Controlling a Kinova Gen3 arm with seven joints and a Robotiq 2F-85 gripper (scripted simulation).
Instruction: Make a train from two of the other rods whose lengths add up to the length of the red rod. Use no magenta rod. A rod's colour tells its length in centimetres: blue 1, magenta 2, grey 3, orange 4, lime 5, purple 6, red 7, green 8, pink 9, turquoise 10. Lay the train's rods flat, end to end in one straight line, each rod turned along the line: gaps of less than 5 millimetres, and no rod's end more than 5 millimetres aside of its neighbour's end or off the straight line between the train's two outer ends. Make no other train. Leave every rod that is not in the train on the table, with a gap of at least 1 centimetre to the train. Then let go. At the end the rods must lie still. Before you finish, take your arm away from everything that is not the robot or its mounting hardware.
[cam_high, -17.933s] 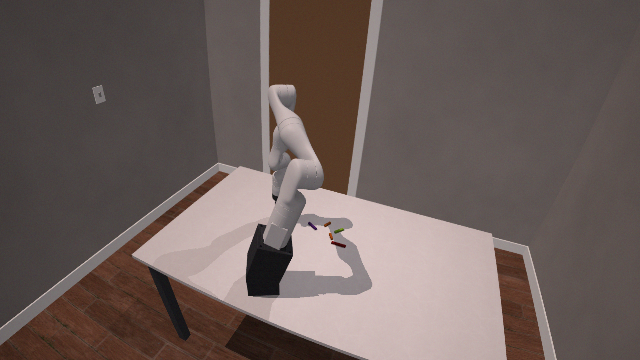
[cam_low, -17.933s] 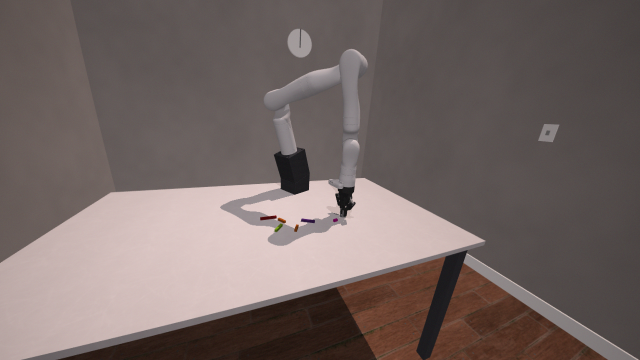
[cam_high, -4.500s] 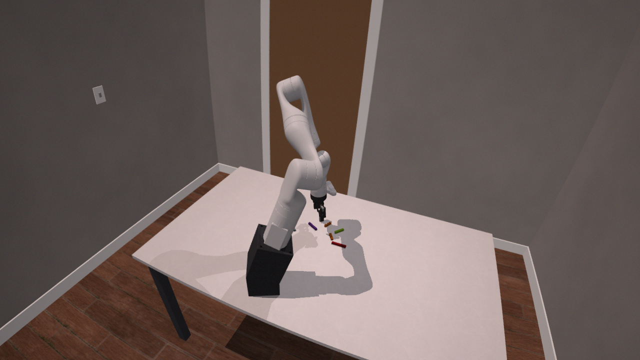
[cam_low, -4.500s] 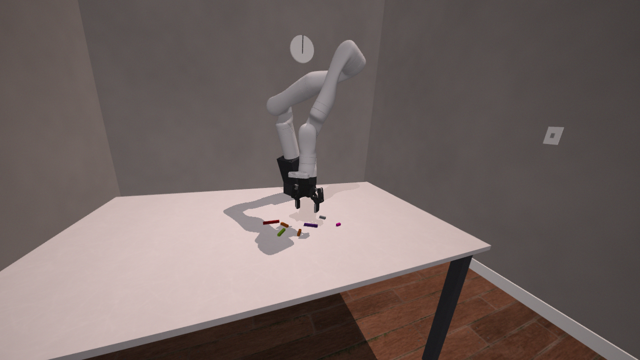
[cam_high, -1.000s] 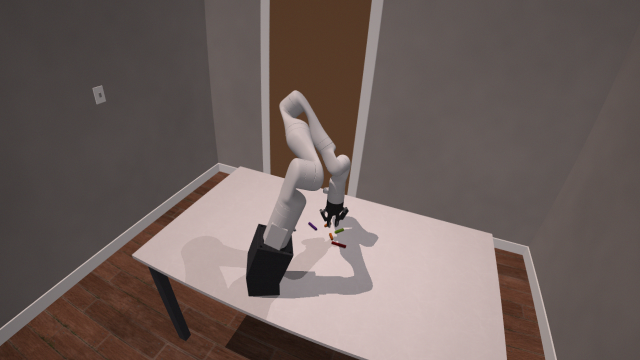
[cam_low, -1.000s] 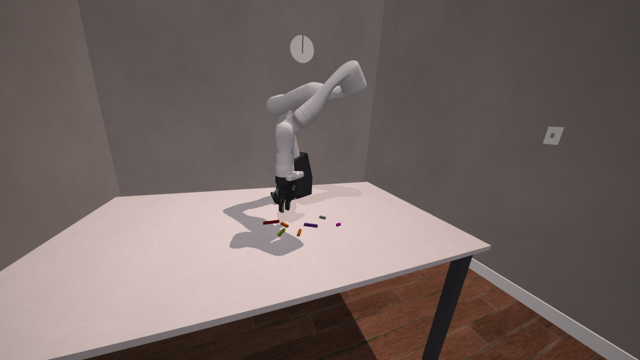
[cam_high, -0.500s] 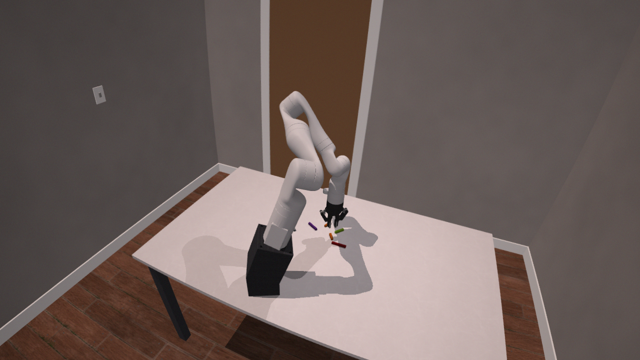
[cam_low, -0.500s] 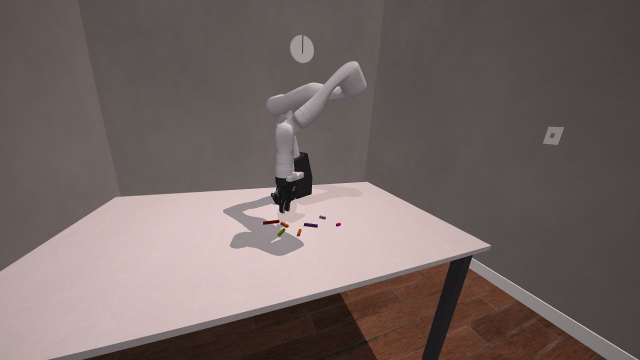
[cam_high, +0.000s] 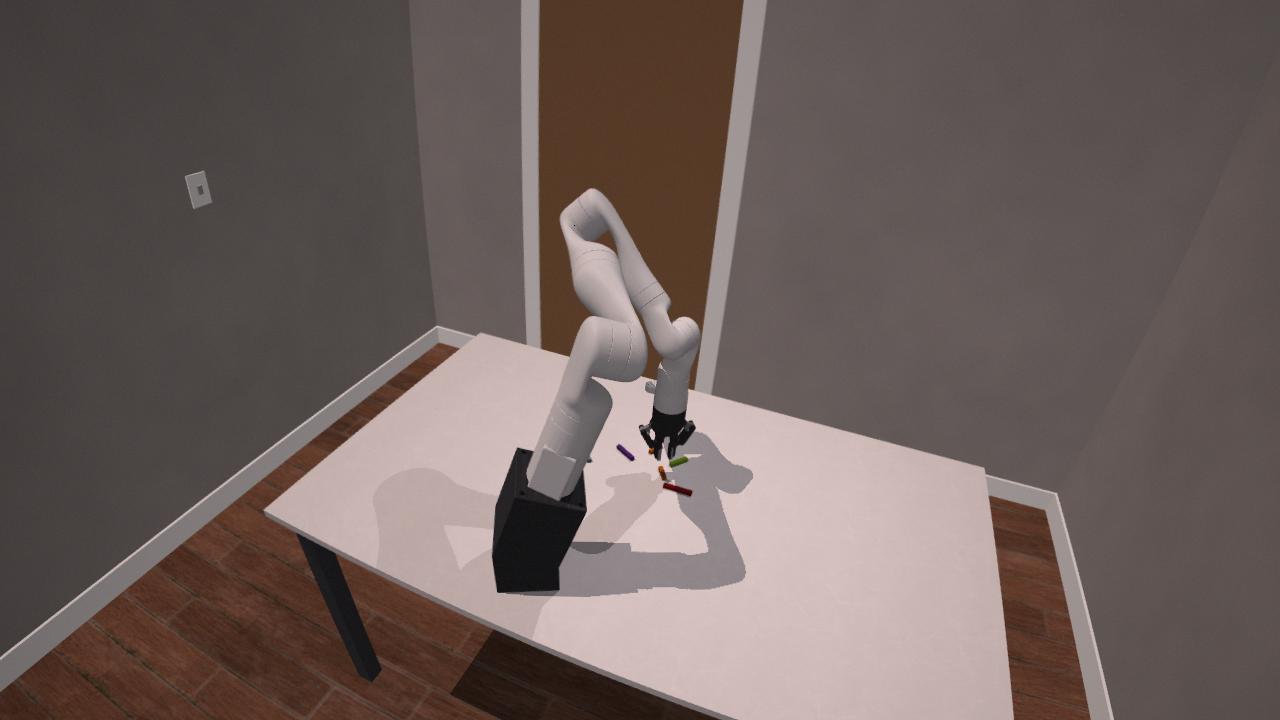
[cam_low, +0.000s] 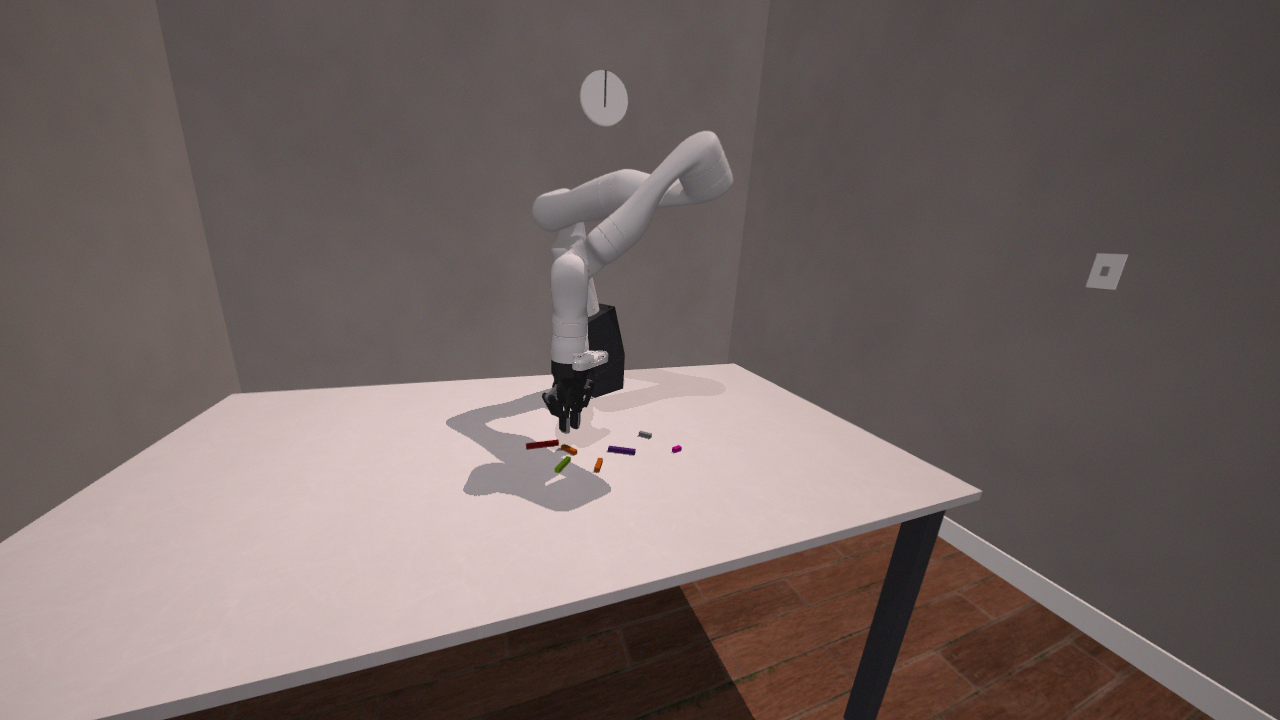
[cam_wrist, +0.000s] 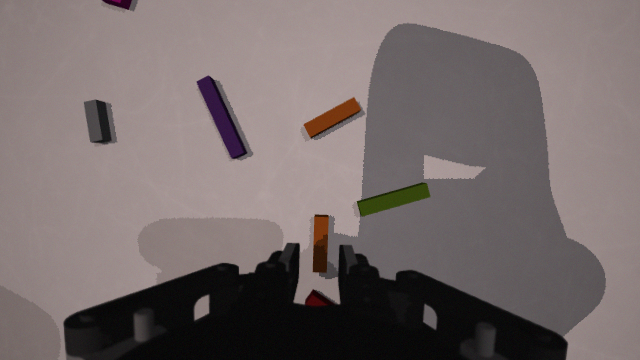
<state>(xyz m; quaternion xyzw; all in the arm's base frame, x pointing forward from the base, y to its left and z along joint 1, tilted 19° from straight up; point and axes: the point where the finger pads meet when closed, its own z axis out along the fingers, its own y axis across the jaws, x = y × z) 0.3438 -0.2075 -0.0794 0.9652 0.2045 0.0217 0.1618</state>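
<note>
My hand is 190 mm to the right of the grey rod, 70 mm above it and 10 mm short of it. Round my hand: purple rod 100 mm to the left, 70 mm below, 50 mm ahead; red rod 70 mm below, 50 mm behind, 40 mm to the right; lime rod 70 mm below, 50 mm ahead, 30 mm to the right.
</note>
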